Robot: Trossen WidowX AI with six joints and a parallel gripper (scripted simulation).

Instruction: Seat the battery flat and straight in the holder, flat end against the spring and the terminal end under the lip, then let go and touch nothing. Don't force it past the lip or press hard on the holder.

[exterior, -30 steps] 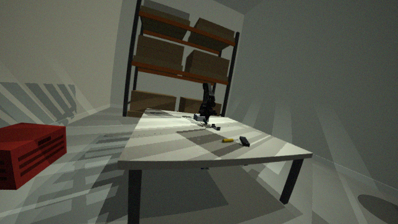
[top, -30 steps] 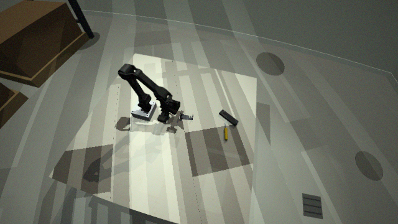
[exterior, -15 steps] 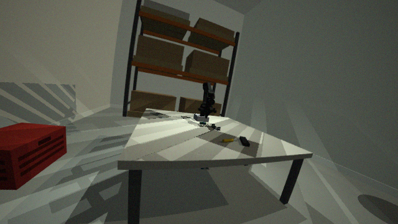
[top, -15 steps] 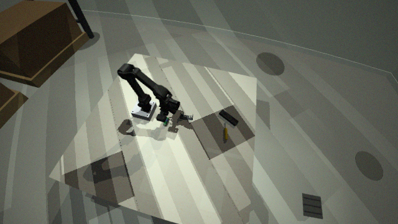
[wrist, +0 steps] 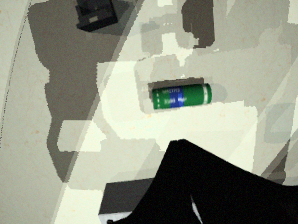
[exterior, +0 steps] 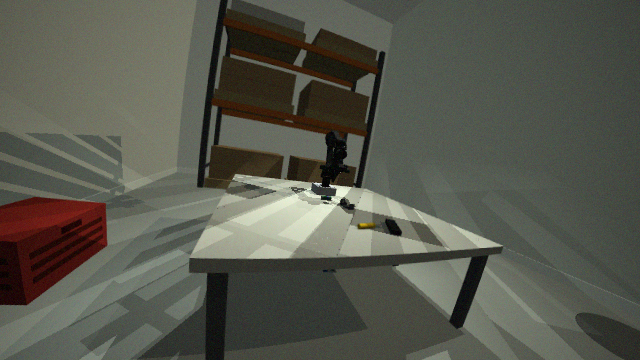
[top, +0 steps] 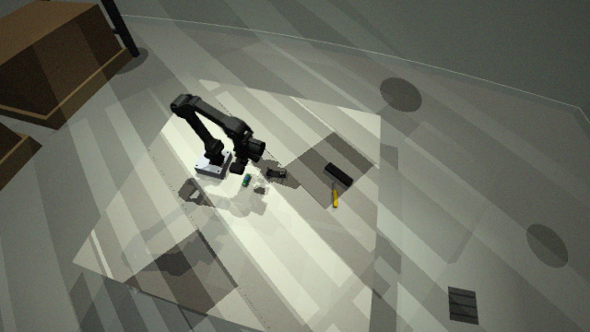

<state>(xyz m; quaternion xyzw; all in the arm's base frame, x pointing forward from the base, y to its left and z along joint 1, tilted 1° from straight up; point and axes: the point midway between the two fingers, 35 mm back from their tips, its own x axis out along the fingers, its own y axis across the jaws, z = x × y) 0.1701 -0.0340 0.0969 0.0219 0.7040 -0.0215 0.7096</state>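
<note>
Now: gripper tip 20 mm to the left of the battery and 110 mm above it. The rest, counted from my gripper tip: flat black block (460 mm ahead, 110 mm to the left, 100 mm below); then yellow-handled screwdriver (450 mm ahead, 10 mm to the left, 110 mm below).
</note>
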